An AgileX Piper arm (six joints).
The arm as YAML. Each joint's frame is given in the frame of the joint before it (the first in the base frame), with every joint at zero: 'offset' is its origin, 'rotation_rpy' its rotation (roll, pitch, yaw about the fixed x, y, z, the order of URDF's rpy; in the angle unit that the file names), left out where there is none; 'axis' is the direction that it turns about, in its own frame. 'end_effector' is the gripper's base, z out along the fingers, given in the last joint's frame.
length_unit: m
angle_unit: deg
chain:
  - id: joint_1
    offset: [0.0, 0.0, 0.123]
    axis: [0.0, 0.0, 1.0]
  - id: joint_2
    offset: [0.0, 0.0, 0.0]
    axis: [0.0, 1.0, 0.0]
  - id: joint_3
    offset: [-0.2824, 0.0, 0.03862]
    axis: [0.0, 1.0, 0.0]
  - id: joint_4
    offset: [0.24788, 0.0, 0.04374]
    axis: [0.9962, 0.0, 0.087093]
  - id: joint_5
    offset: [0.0, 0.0, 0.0]
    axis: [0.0, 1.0, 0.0]
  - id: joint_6
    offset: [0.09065, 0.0, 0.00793]
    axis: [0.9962, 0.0, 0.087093]
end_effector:
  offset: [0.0, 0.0, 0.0]
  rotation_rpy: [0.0, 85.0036, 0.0]
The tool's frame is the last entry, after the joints.
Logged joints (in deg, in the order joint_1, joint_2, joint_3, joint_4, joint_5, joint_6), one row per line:
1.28 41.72 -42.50 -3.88 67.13 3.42
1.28 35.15 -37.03 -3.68 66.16 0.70
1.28 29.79 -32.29 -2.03 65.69 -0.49
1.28 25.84 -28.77 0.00 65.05 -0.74
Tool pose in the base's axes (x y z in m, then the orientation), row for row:
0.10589 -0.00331 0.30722 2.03 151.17 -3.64
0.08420 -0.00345 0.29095 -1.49 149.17 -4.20
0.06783 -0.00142 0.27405 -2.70 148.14 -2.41
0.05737 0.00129 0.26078 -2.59 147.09 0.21
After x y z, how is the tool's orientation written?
As a rotation vector, in degrees.
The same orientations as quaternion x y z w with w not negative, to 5 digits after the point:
0.01300 0.96827 -0.02331 0.24846
-0.00963 0.96375 -0.02714 0.26525
-0.01752 0.96142 -0.01564 0.27409
-0.01689 0.95895 0.00137 0.28307

